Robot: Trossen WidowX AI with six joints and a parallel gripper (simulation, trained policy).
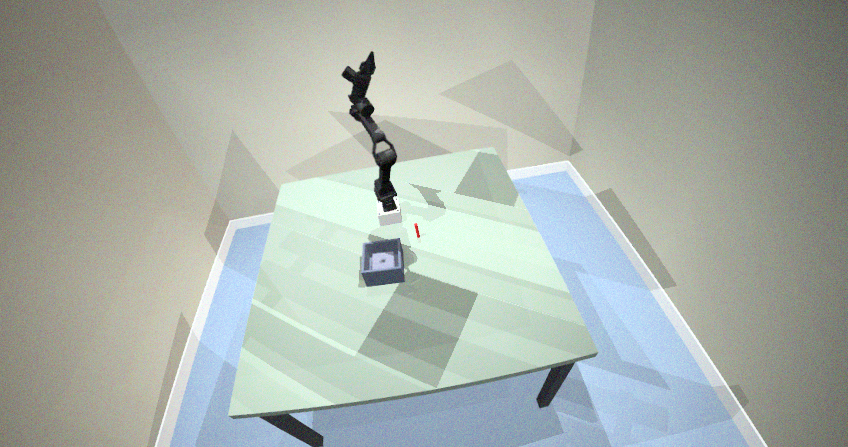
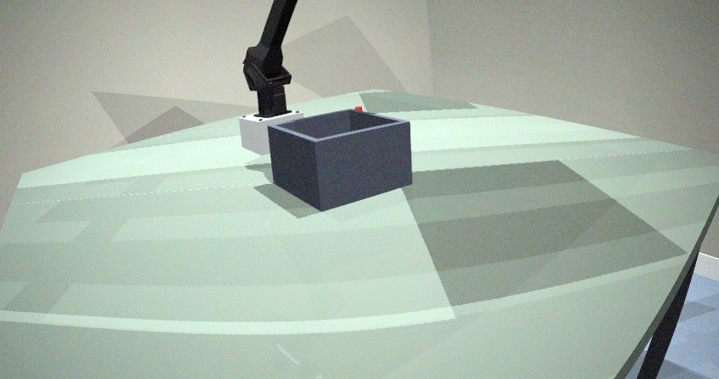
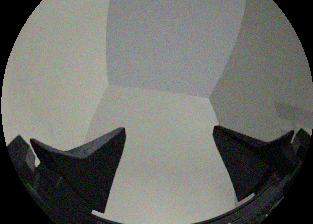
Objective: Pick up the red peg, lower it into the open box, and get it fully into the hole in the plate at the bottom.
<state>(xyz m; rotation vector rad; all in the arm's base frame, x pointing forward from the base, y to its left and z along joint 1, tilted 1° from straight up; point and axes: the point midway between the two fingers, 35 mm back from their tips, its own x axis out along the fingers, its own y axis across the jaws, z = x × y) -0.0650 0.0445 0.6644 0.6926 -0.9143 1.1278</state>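
My gripper tip is now 25 cm short of the red peg, 2 cm to the right of it and 72 cm above it. The rest, counted from my gripper tip: box (38 cm ahead, 16 cm to the right, 74 cm below); then plate (38 cm ahead, 16 cm to the right, 72 cm below).
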